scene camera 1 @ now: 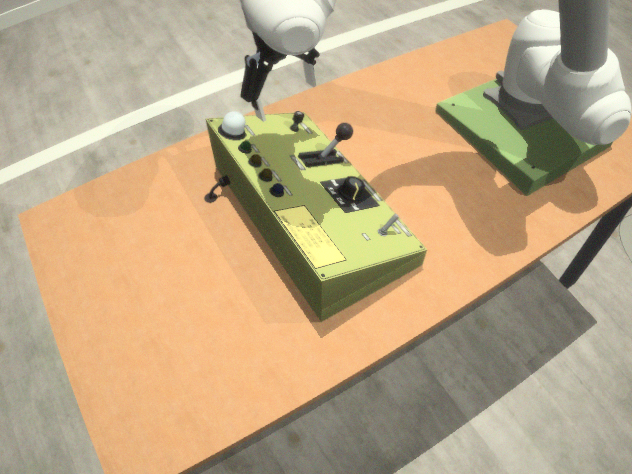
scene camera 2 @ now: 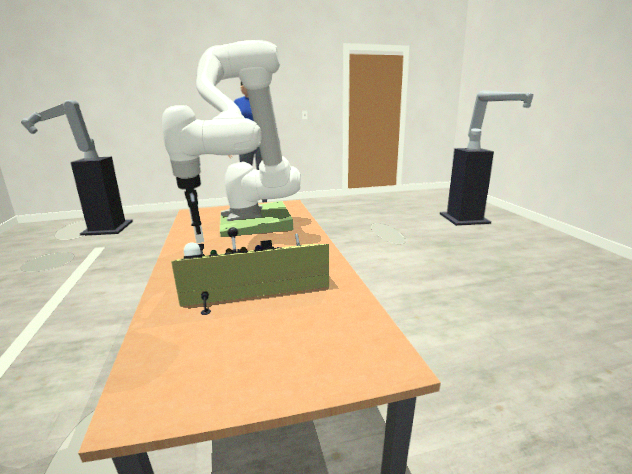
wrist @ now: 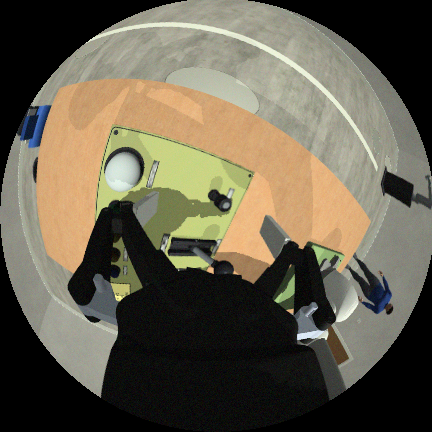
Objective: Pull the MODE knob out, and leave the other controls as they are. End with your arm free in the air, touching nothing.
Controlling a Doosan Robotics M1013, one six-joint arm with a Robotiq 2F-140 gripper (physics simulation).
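Frame: origin at the arm's base, x ahead, y left, z up, level; centimetres.
Seen in the pictures: gripper, fingertip midpoint: (scene camera 1: 286, 100) (scene camera 2: 197, 232) (wrist: 210, 212); arm's base, link origin: (scene camera 1: 525, 103) (scene camera 2: 245, 214).
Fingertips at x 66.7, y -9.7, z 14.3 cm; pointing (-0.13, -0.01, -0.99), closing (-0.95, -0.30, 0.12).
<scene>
Pixels of each thing's middle, then the offset from my fingertips to it. "pt": a spot on its surface instead.
- green control box, body centre: (scene camera 1: 311, 188) (wrist: 159, 256) (scene camera 2: 252, 258) dx +1.9, dy +18.4, dz -10.1 cm
- short stem, surface spot: (wrist: 220, 201) (scene camera 1: 294, 113) pt dx -2.0, dy -0.7, dz -5.1 cm
- white dome, surface spot: (wrist: 123, 171) pt dx +11.9, dy -0.2, dz +1.0 cm
- rotary knob, body centre: (scene camera 1: 353, 187) dx -5.6, dy +23.4, dz -7.7 cm
- toggle, body centre: (scene camera 1: 389, 223) dx -8.1, dy +35.2, dz -7.5 cm
The green control box (scene camera 1: 285, 173) (scene camera 2: 255, 278) (wrist: 190, 150) stands on the table. A small black knob on a short stem (scene camera 1: 297, 118) (wrist: 220, 201) stands up near the box's far edge; its label is too blurred to read, so I cannot confirm it is MODE. My gripper (scene camera 1: 285, 95) (scene camera 2: 199, 240) (wrist: 210, 212) is open and empty, above the far end of the box. In the wrist view one fingertip is over the panel on the dome's side of the knob and the other is beyond the panel's edge; the knob appears between them, not gripped.
A white dome (scene camera 1: 233, 123) (scene camera 2: 191, 249) (wrist: 123, 171) and a ball-topped lever (scene camera 1: 343, 131) (scene camera 2: 233, 232) (wrist: 223, 267) flank the knob. Button row, rotary knob (scene camera 1: 352, 187) and toggle (scene camera 1: 389, 224) are further along. A small black stand (scene camera 1: 216, 188) (scene camera 2: 205, 303) is beside the box.
</scene>
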